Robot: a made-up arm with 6 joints.
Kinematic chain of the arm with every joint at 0, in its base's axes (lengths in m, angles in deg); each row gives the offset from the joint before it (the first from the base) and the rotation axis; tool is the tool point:
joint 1: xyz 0 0 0.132 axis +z
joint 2: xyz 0 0 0 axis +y
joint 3: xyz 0 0 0.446 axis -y
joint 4: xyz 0 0 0 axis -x
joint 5: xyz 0.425 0 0 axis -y
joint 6: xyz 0 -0.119 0 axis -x
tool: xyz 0 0 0
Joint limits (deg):
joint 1: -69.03..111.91
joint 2: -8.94..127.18
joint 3: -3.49..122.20
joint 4: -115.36..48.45
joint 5: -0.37..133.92
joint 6: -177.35..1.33
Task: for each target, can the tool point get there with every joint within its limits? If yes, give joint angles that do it. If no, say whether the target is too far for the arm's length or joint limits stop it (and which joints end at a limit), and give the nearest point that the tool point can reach.
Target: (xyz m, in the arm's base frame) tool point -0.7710 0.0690 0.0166
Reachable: no: joint limits stop it (at a limit: joint 1, joint 3, joint 4) | nearest point -0.2323 0.4410 -0.0307 | short by 0.656 m
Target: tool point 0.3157 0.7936 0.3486
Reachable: yes | joints 69.00 69.05 92.07 -85.02 82.17 -124.37
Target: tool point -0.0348 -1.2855 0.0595
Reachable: no: too far | nearest point 0.2000 -0.8544 0.0789 | short by 0.491 m
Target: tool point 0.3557 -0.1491 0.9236
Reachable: yes | joints -6.45 24.76 96.02 -24.58 49.27 -42.03
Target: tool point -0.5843 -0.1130 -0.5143
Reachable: no: joint limits stop it (at a limit: joint 1, joint 2, joint 3) | nearest point -0.0870 -0.1006 -0.4465 | short by 0.502 m
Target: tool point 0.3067 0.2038 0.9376
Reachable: yes | joints 33.43 28.01 112.57 -90.53 70.82 -103.62
